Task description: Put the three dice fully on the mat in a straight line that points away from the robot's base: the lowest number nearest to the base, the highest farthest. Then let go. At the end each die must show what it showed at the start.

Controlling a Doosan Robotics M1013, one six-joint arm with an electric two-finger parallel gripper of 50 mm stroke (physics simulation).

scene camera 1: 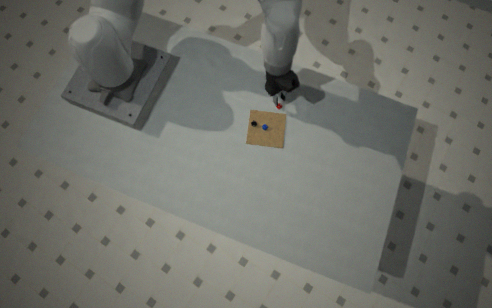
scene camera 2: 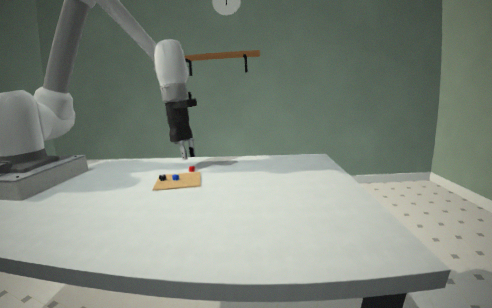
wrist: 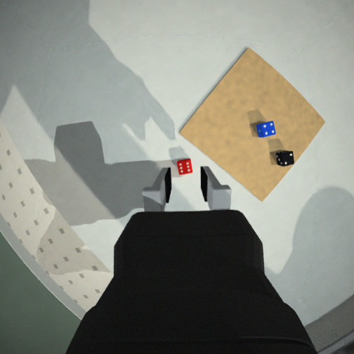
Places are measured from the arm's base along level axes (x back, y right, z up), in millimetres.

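Pixels of known places: gripper, fingertip midpoint: (scene camera 1: 279, 101) (scene camera 2: 189, 158); arm's base, link origin: (scene camera 1: 118, 76) (scene camera 2: 25, 166).
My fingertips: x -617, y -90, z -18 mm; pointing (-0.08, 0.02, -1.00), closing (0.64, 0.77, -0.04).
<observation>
For each thing: its middle in the pictures, then the offset to it from my fingertips. Level surfaces: height alone.
- red die, body centre: (scene camera 2: 191, 169) (scene camera 1: 279, 106) dx -5, dy +2, dz -40 mm
- blue die, body centre: (scene camera 2: 175, 177) (scene camera 1: 264, 127) dx +24, dy +104, dz -36 mm
- tan mat, body centre: (scene camera 2: 178, 180) (scene camera 1: 266, 128) dx +17, dy +104, dz -46 mm
- black die, body centre: (scene camera 2: 162, 177) (scene camera 1: 253, 123) dx +68, dy +102, dz -36 mm
- pale table, surface height: dz -48 mm
A red die (scene camera 1: 279, 106) (scene camera 2: 192, 169) (wrist: 184, 166) lies on the table off the mat, near its edge, with six pips up. A blue die (scene camera 1: 265, 127) (scene camera 2: 175, 177) (wrist: 266, 129) shows four, near the middle of the tan mat (scene camera 1: 270, 141) (scene camera 2: 187, 183) (wrist: 250, 75). A black die (scene camera 1: 254, 123) (scene camera 2: 162, 177) (wrist: 285, 158) stands on the mat, nearer the robot's base; its top seems to show two, though its pips are small. My gripper (scene camera 1: 280, 99) (scene camera 2: 188, 156) (wrist: 185, 177) is open and empty, above the table; in the wrist view the red die shows beyond and between the fingertips.
The robot's base plate (scene camera 1: 135, 112) (scene camera 2: 45, 177) stands at the left on the pale table (scene camera 1: 210, 185) (scene camera 2: 240, 220). Arm shadows fall around the red die and across the table. A wooden wall rail (scene camera 2: 225, 55) is in the background.
</observation>
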